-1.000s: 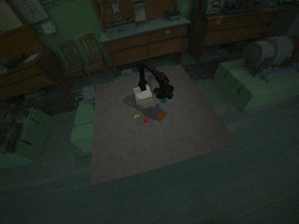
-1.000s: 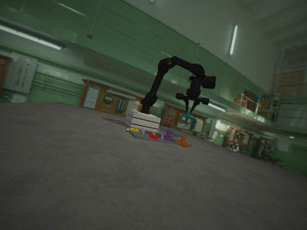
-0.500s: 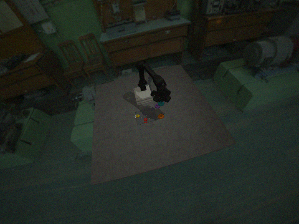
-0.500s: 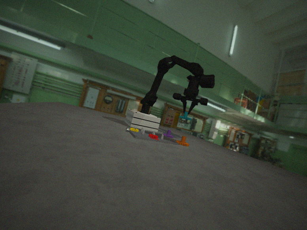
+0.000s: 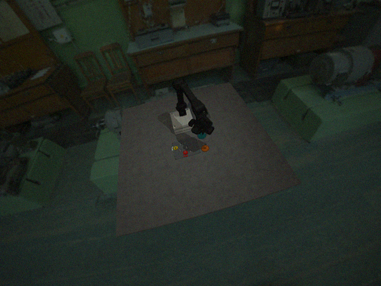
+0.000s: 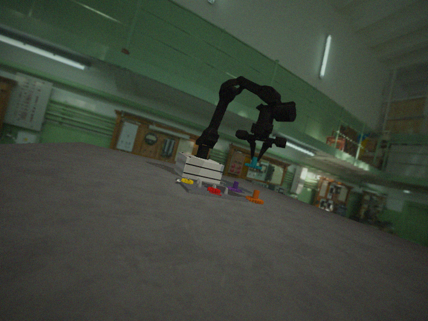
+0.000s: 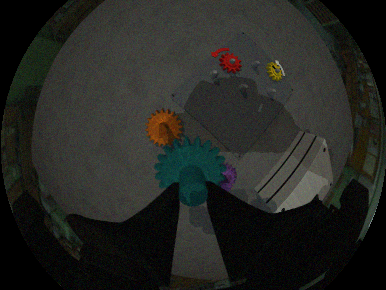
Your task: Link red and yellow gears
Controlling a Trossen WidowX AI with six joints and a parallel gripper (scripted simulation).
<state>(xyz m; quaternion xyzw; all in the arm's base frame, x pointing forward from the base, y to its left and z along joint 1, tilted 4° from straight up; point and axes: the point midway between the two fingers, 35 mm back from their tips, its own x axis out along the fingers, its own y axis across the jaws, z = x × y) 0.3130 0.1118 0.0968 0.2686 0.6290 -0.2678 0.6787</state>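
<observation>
Right now the yellow gear is 20 mm behind my gripper tip, 230 mm to the right of it and 130 mm below it. The rest, counted from my gripper tip: purple gear (100 mm behind, 130 mm below); then orange gear (50 mm ahead, 10 mm to the left, 130 mm below); then teal gear (10 mm below).
</observation>
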